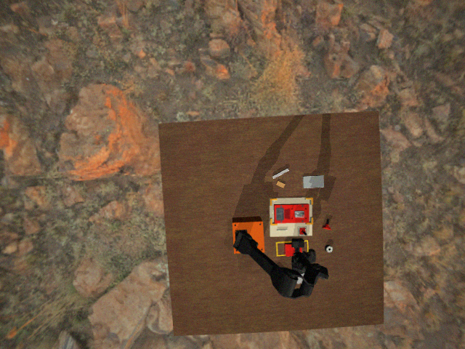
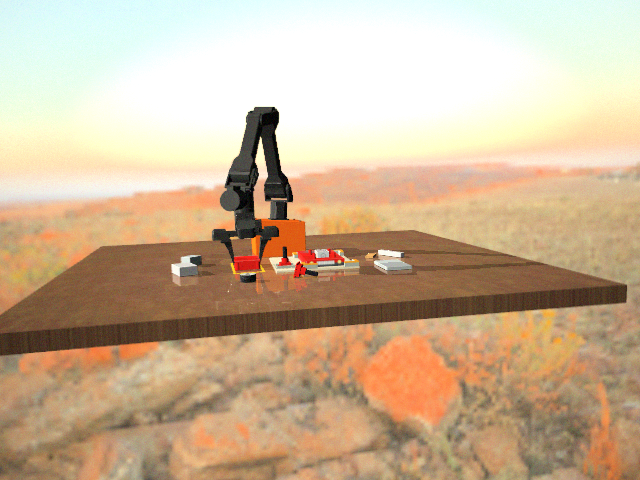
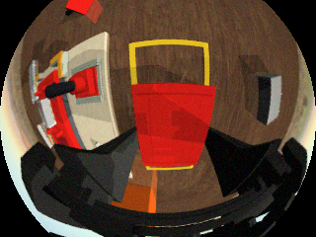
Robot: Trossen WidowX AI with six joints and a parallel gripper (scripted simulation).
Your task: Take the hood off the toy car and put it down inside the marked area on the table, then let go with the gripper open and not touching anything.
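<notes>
My gripper tip is now right at the red hood. From my gripper tip the other things lie so: brown piece 4 cm behind, 39 cm to the left, 1 cm below; then black wheel 21 cm ahead, 2 cm to the right.
</notes>
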